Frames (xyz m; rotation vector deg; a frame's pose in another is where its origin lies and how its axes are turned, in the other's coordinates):
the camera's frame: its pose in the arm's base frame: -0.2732 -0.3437 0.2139 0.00 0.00 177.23
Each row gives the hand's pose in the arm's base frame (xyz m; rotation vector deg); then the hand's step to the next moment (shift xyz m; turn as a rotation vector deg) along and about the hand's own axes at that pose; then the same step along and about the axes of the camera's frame.
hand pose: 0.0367 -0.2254 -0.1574 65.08 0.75 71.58
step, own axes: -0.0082 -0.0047 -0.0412 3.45 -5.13 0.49
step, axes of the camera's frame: 0.0240 -0.0206 -0.0280 -5.21 -3.09 -1.33
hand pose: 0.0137 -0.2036 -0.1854 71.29 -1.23 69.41
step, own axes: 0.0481 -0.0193 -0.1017 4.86 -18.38 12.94
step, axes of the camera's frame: 0.0289 -0.1074 -0.0257 -22.43 1.87 -4.71
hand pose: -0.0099 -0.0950 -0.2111 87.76 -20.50 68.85
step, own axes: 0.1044 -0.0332 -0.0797 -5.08 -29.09 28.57
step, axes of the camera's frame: -0.0260 -0.1196 0.0580 -34.42 14.63 -17.01
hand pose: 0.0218 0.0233 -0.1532 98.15 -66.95 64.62
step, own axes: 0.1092 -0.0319 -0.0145 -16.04 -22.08 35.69
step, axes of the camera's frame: -0.0479 0.0055 0.1041 -27.68 20.47 -28.86
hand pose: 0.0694 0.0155 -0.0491 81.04 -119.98 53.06
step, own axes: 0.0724 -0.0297 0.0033 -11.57 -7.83 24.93
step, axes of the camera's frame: -0.0030 0.0552 0.0555 -12.35 12.50 -22.54
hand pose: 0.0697 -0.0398 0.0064 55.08 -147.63 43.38
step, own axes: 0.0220 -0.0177 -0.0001 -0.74 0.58 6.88
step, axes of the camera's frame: 0.0032 0.0229 0.0162 0.26 3.15 -6.18
